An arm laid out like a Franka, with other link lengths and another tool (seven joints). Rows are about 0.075 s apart.
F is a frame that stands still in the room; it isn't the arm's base.
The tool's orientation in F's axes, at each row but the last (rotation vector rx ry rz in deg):
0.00, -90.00, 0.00
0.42, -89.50, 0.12
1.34, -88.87, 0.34
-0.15, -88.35, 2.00
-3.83, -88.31, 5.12
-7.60, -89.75, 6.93
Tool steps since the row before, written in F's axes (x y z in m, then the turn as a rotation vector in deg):
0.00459, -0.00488, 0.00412, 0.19, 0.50, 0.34
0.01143, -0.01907, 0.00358, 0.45, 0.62, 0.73
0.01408, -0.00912, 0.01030, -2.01, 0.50, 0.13
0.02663, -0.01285, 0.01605, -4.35, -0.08, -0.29
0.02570, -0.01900, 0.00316, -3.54, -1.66, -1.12
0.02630, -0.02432, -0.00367, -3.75, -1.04, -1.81
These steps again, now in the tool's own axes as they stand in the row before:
0.00412, -0.00488, -0.00459, 0.34, 0.50, -0.19
0.00374, -0.01913, -0.01128, 0.73, 0.62, -0.45
0.01068, -0.00926, -0.01370, 0.08, 0.54, 2.00
0.01648, -0.01378, -0.02589, -0.42, 0.02, 4.34
0.00195, -0.01962, -0.02535, -1.38, -1.48, 3.53
-0.00750, -0.02322, -0.02648, -1.96, -0.76, 3.74

